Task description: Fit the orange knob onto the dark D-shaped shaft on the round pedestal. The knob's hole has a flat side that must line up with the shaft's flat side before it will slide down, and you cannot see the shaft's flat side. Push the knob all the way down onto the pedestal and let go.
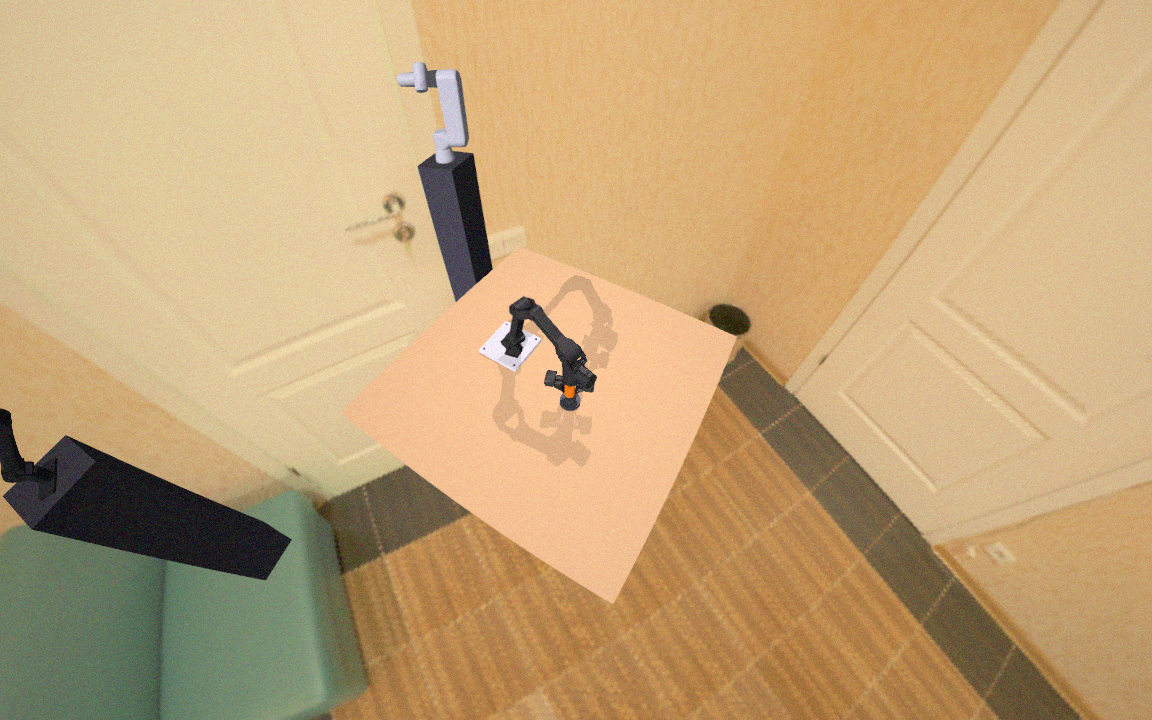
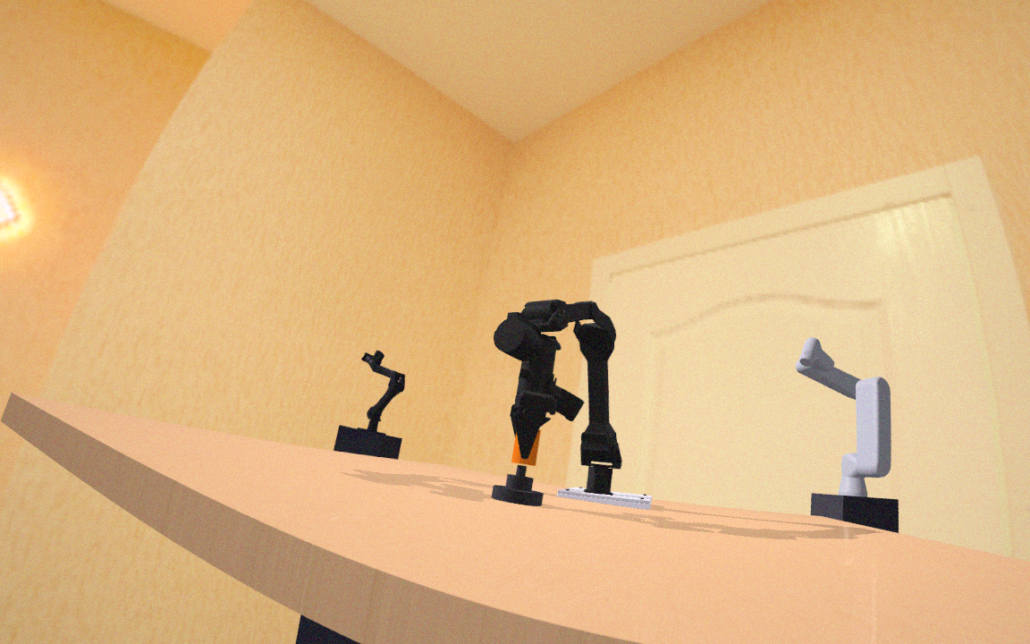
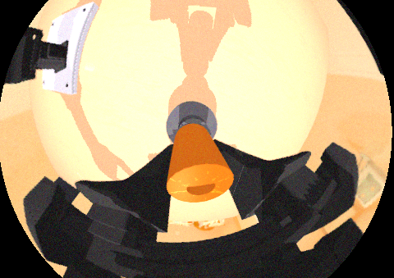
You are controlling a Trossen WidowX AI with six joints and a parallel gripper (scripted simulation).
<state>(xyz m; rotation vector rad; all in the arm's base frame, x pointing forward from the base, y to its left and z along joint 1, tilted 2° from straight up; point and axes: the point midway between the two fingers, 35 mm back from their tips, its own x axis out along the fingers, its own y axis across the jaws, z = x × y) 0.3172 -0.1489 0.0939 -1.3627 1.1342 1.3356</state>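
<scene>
The orange knob is 20 mm above my gripper tip. Round my gripper tip: round pedestal: 40 mm below.
</scene>
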